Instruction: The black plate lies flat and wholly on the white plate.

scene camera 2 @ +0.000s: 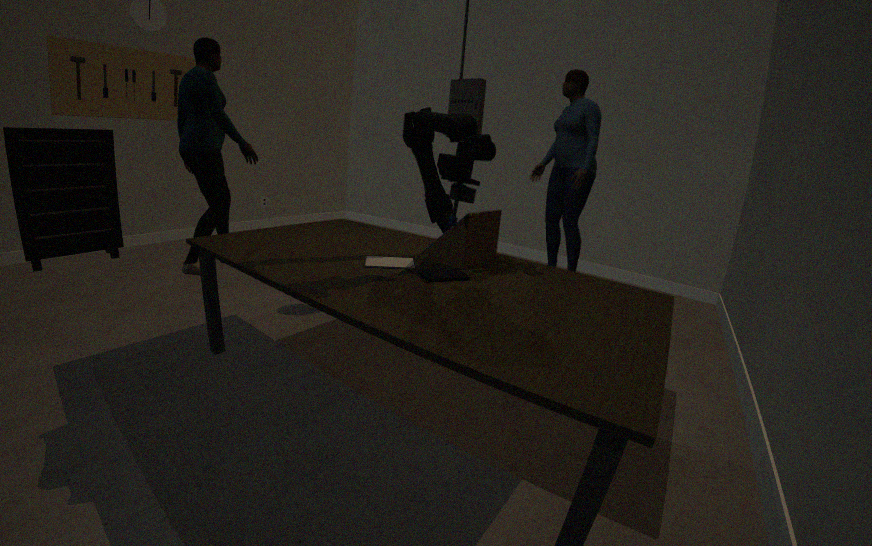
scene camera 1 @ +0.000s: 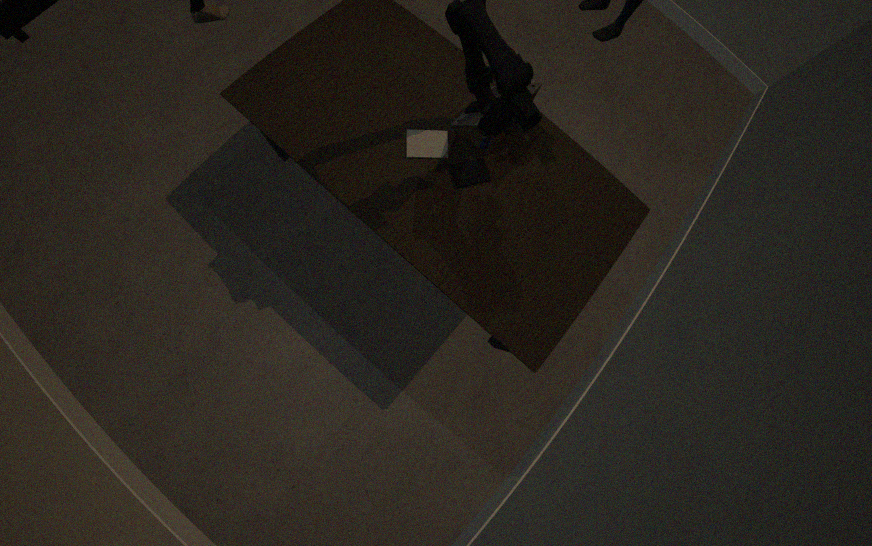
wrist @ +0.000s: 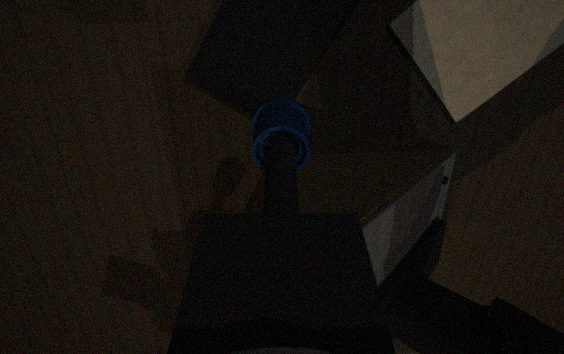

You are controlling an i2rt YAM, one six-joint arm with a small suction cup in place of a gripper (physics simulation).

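Observation:
The black plate lies flat on the brown table, just right of the white plate. The two plates lie side by side and I see no overlap. My suction cup hangs well above the black plate, over its near corner. Nothing is stuck to it. The arm covers the cup in the overhead view.
A brown wedge-shaped box stands on the table right behind the black plate. Two people stand beyond the table. A box on a cord hangs over the arm. The scene is very dark.

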